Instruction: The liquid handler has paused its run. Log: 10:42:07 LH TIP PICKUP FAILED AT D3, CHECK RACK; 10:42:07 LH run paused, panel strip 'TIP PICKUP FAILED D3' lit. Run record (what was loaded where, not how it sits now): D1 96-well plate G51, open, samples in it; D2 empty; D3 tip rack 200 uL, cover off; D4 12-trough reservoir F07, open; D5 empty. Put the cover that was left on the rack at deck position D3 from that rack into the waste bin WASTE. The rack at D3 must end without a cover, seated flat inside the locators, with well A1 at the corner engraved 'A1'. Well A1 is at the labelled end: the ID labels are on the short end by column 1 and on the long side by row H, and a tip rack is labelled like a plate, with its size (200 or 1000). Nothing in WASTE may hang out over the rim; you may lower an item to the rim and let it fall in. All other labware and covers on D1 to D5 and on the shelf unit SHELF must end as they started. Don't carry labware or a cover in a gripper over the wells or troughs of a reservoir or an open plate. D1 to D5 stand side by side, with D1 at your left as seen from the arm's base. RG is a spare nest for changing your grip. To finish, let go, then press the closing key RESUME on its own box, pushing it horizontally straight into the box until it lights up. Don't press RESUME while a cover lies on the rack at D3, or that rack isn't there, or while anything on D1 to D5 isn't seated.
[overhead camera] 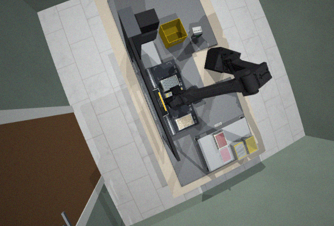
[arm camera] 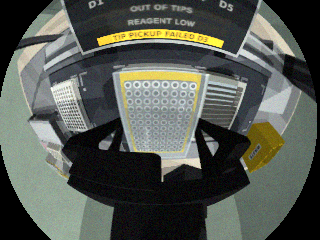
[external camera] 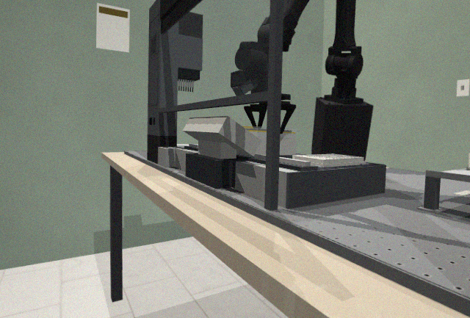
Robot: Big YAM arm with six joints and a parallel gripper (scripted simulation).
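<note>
The clear cover is right at my hand. The rest, counted from my hand: gantry post 280 mm to the left, 140 mm ahead, 120 mm above; cream plate 200 mm to the left, 60 mm below, 40 mm behind; yellow-framed tip rack 20 mm below, 10 mm to the right.
</note>
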